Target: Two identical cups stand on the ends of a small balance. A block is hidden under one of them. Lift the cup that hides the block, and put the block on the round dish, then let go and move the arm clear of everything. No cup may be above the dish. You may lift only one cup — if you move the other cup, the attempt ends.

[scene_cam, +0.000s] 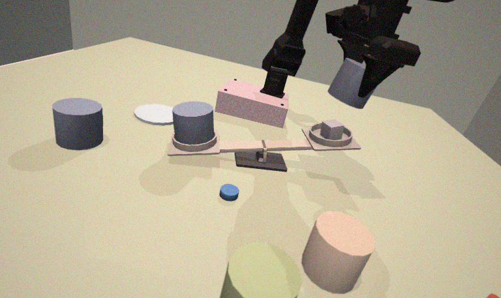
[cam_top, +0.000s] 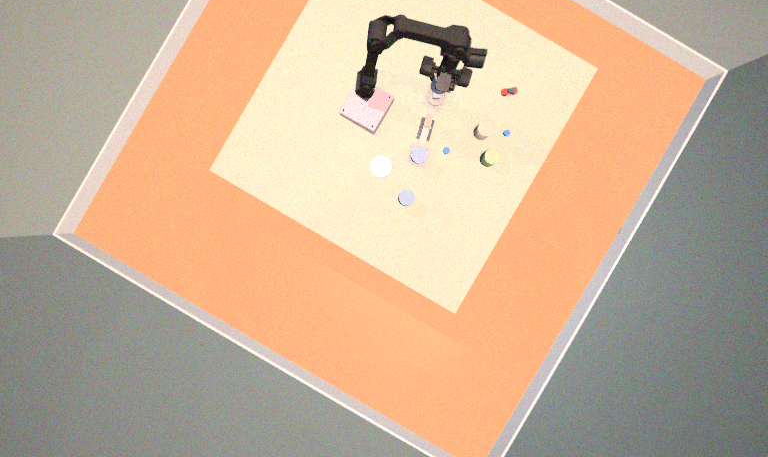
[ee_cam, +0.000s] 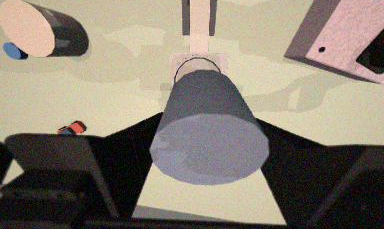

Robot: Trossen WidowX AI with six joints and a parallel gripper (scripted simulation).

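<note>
My gripper tip is now 10 mm short of the grey block, 10 mm to the left of it and 80 mm above it. Round my gripper tip: green cylinder 370 mm ahead, 60 mm to the right, 130 mm below; red toy car 250 mm ahead, 240 mm to the left, 160 mm below; peach cylinder 250 mm ahead, 130 mm below.
</note>
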